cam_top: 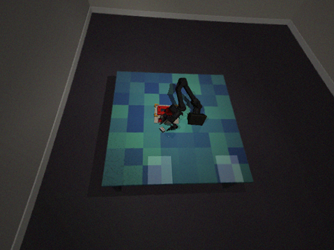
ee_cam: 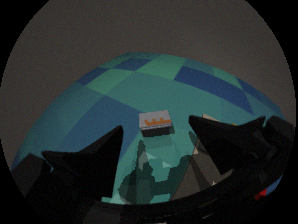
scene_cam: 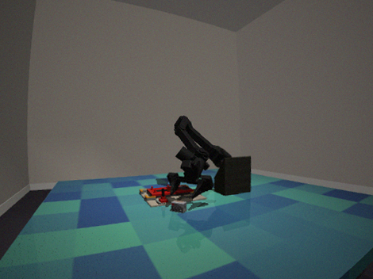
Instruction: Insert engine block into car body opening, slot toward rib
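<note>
The dark grey engine block is 40 mm below my gripper tip, 10 mm to the left of it and 10 mm ahead of it.
</note>
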